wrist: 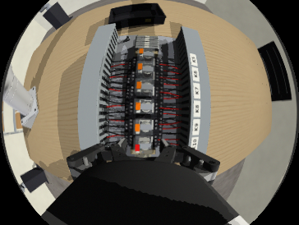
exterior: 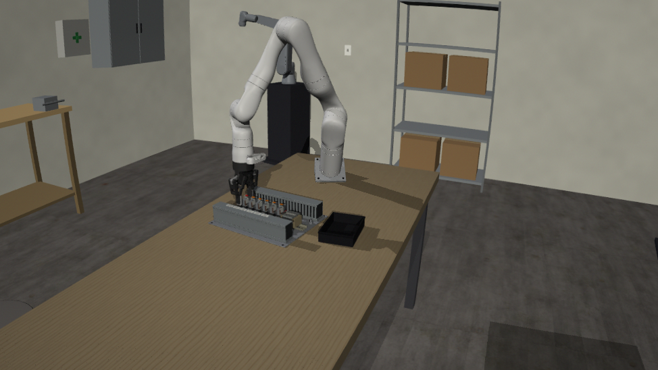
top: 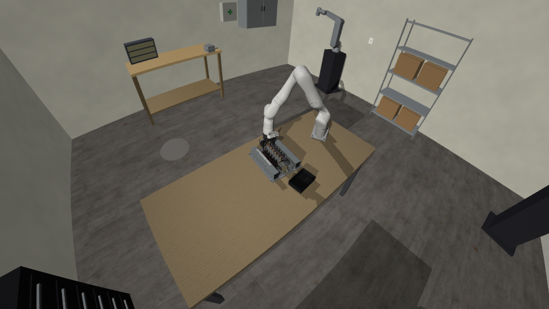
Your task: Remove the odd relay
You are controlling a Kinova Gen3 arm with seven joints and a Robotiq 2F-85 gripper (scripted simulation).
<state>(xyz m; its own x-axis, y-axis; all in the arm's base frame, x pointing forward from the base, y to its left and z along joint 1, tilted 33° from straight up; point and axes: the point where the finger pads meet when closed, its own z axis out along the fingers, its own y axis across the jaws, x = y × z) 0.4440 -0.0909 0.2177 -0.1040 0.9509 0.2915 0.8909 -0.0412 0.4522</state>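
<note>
My hand is 1 cm above the relay. From my hand the other things lie so: black parts tray: 36 cm to the left, 9 cm behind, 4 cm below.
</note>
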